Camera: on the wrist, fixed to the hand. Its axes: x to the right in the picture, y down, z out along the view.
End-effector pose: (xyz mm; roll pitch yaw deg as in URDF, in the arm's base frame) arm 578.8 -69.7 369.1 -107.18 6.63 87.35
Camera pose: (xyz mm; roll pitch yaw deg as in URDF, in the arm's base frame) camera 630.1 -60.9 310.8 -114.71 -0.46 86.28
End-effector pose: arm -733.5 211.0 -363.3 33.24 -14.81 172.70
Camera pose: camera -757.3 138.2 -347.8 26.52 -8.64 168.98
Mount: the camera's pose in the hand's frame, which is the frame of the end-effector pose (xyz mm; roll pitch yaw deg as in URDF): 17.8 69.1 -31.8 -7.65 3.11 -6.46
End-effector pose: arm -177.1 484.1 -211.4 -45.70 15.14 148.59
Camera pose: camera -189.1 461.5 -285.2 -54.83 12.60 141.69
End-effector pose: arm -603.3 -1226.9 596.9 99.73 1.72 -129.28
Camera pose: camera -600.7 -1254.8 669.8 92.59 7.54 -125.09
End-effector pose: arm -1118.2 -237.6 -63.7 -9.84 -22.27 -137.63
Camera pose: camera -1100.2 -306.0 -96.9 -14.66 -20.14 -144.97
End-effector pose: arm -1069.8 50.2 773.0 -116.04 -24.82 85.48
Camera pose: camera -1008.2 81.8 736.8 -123.53 -31.99 85.52
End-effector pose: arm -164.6 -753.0 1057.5 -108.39 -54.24 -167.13
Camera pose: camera -230.3 -714.7 1039.5 -114.24 -61.33 -169.05
